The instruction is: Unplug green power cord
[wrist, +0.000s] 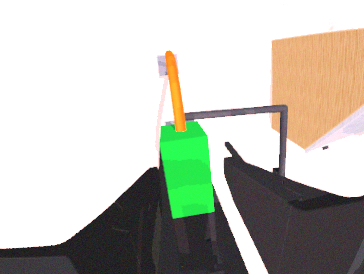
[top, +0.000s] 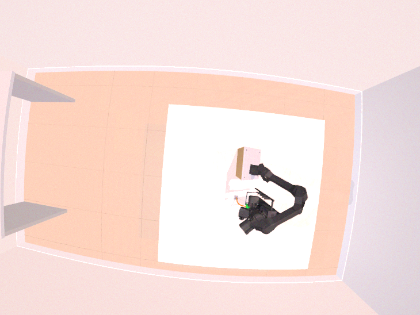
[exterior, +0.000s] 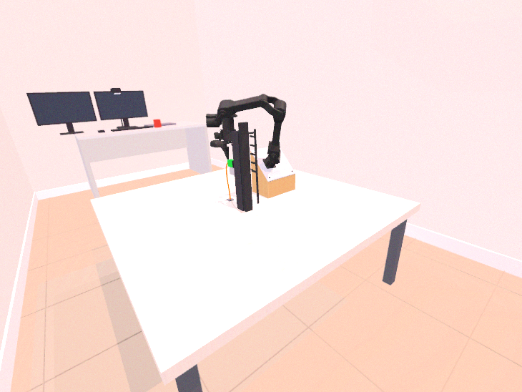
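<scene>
Now: the green plug 3 cm to the left of my gripper tip and 1 cm below it. Round my gripper tip: grey anchor: 5 cm to the right, 24 cm below.
</scene>
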